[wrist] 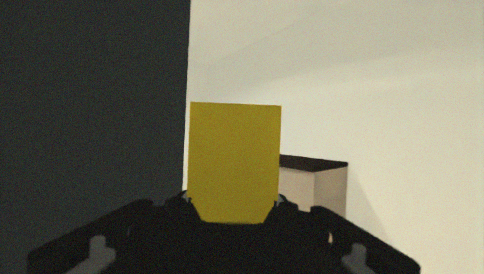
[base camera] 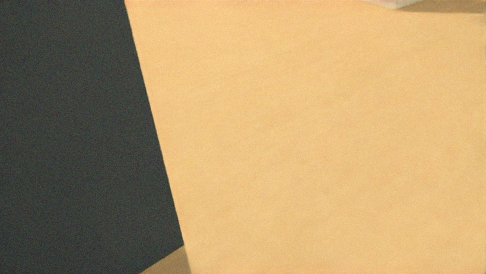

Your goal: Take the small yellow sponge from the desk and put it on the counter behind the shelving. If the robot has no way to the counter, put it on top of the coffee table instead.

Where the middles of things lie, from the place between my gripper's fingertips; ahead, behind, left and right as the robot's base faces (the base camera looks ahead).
Labels:
Right now my hand is 3 cm below the small yellow sponge (wrist: 234,149) and 1 cm past it.

